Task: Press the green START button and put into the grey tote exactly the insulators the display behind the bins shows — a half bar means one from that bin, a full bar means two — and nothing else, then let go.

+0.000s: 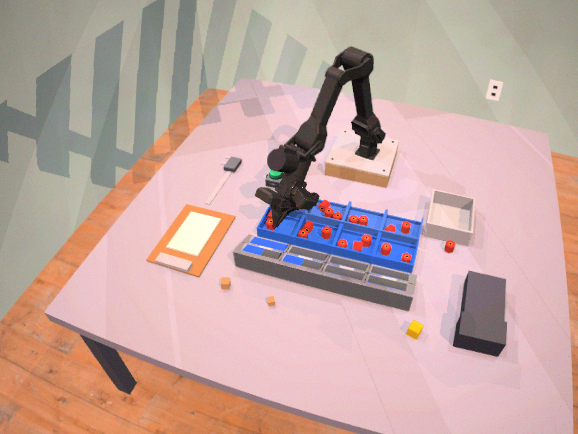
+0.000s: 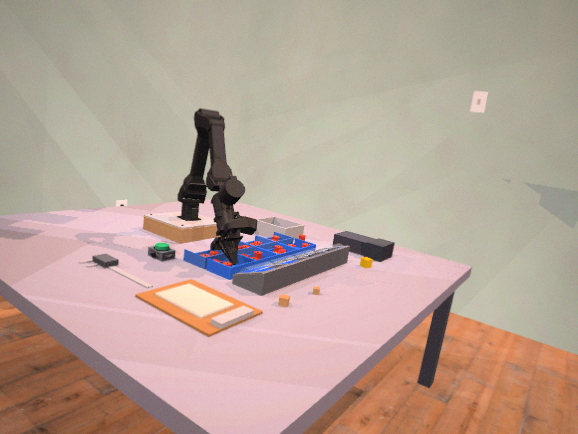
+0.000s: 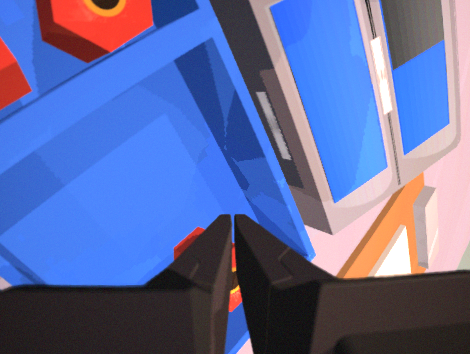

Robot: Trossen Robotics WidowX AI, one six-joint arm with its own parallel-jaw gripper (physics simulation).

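My gripper [image 1: 276, 224] [image 2: 235, 262] [image 3: 232, 225] is shut and empty, low at the end blue bin nearest the clipboard. Red insulators [image 1: 270, 223] [image 3: 190, 240] lie by the fingertips, partly hidden by the fingers. The blue bins [image 1: 300, 243] [image 2: 216, 267] [image 3: 125, 165] form two rows and hold several more red insulators. On the grey display [image 1: 325, 280] [image 2: 300, 273] [image 3: 345, 212], the end panel shows one full and one half blue bar; the adjoining panel shows a half bar. The grey tote [image 1: 447, 233] [image 2: 291, 230] looks empty. The green START button [image 1: 275, 174] [image 2: 161, 246] stands near the bins.
A red insulator [image 1: 450, 246] [image 2: 302, 237] stands on the table beside the tote. A dark block [image 1: 484, 310] [image 2: 362, 245], a yellow cube [image 1: 414, 329] [image 2: 366, 262], small orange cubes [image 1: 225, 283] [image 2: 284, 300], an orange clipboard [image 1: 227, 220] [image 2: 146, 296] and a dark plug [image 1: 232, 164] [image 2: 105, 260] lie around.
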